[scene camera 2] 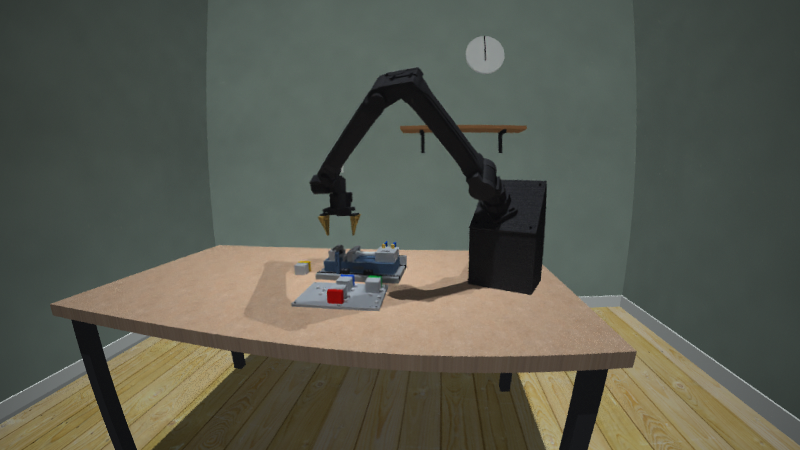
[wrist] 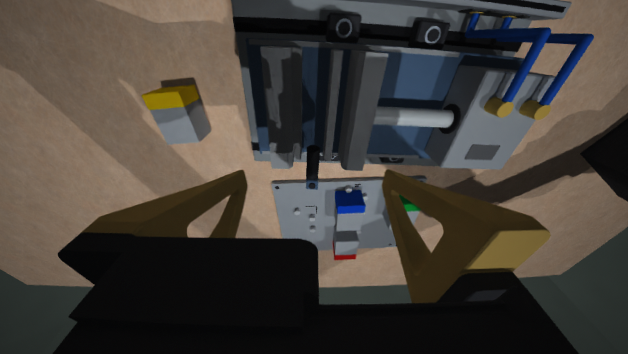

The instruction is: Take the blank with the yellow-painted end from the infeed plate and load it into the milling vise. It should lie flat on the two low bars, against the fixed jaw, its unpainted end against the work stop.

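The blank with the yellow-painted end lies on the table beside the vise, off the infeed plate. In the wrist view its yellow end points to the top of the picture. The milling vise stands behind the infeed plate. The two jaws stand apart, with no blank seen between them. A black rod, which looks like the work stop, is at the vise's plate side. My gripper is open and empty, high above the vise and plate.
On the infeed plate are a blue-ended blank, a red-ended blank and a green-ended blank. Blue pipes rise at the vise's right end. The black arm base stands at the right.
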